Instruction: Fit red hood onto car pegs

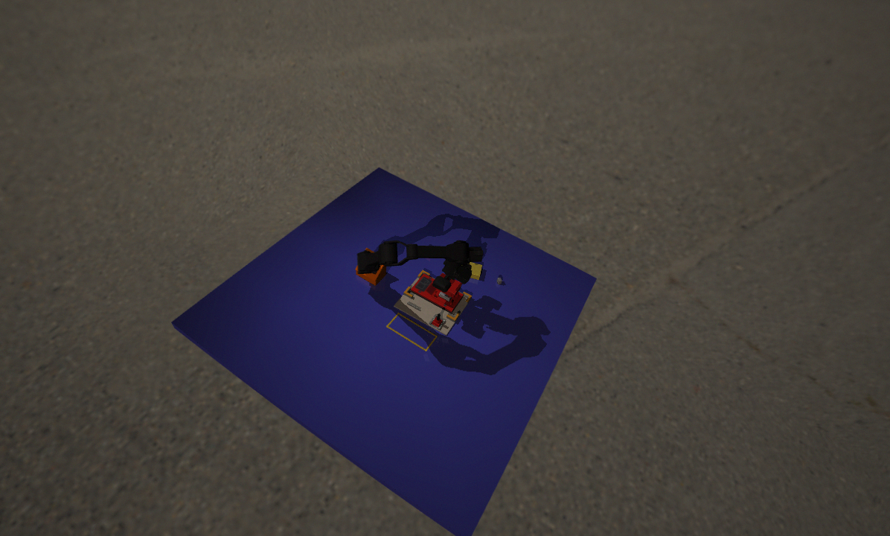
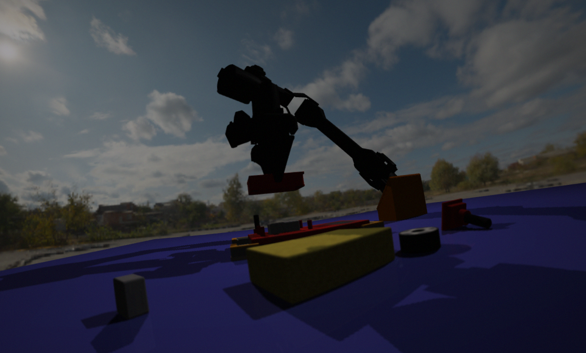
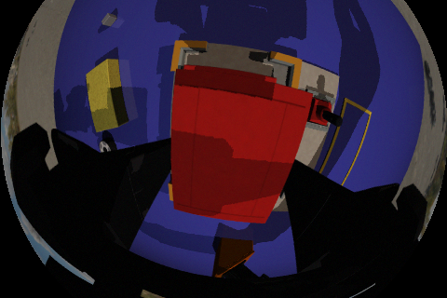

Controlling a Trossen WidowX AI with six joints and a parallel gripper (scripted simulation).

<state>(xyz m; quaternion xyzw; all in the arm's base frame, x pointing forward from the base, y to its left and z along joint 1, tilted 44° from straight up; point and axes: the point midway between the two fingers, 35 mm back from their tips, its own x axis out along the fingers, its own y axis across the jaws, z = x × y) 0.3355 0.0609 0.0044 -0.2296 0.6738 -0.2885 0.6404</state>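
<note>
My gripper tip is now 2 cm to the right of the grey engine block and 8 cm above it. Also, from my gripper tip: red hood 1 cm above; then beige jig 3 cm behind, 1 cm to the right, 10 cm below; then yellow block 2 cm ahead, 22 cm to the left, 9 cm below.
</note>
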